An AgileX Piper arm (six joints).
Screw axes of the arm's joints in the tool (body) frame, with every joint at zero. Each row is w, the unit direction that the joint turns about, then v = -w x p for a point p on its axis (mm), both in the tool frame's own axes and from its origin. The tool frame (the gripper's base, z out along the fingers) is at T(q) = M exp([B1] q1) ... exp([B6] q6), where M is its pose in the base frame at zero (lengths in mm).
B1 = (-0.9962, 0, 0.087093, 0, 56.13, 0)
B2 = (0, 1, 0, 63.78, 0, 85.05)
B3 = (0, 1, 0, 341.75, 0, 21.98)
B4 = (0, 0, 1, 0, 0, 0)
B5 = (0, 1, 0, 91, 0, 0)
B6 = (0, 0, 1, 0, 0, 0)
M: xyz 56.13 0 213.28 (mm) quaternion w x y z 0.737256 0 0.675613 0
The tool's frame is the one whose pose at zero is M.
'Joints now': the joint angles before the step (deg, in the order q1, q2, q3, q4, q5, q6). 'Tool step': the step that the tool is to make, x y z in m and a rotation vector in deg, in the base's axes. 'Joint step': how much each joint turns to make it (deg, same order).
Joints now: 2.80, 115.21, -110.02, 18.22, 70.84, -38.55
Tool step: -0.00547, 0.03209, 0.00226, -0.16, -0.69, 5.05
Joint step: 4.26, -0.28, -0.01, 0.09, -0.12, -0.93
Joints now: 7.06, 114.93, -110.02, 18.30, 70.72, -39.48
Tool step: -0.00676, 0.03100, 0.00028, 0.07, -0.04, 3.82
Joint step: 4.19, 0.00, -0.05, -0.06, -0.11, 0.37
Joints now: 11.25, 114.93, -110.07, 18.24, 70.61, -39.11
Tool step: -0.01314, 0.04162, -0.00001, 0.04, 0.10, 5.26
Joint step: 5.76, 0.00, 0.00, -0.12, -0.07, 0.53
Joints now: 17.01, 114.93, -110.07, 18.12, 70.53, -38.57
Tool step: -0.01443, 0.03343, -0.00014, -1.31, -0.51, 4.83
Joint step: 5.06, -0.07, 0.01, -1.49, -0.05, 0.24
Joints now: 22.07, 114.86, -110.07, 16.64, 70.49, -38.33
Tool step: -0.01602, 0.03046, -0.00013, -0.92, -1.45, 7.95
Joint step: 4.56, 0.00, 0.00, -0.18, 0.06, -3.74
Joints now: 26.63, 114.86, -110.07, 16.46, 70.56, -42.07
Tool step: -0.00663, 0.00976, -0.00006, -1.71, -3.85, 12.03
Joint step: 1.43, 0.00, 0.00, 0.55, 0.53, -11.56
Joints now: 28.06, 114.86, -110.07, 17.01, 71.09, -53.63
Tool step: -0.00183, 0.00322, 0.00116, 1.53, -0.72, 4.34
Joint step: 0.00, 0.00, 0.00, 2.58, 0.07, -4.80
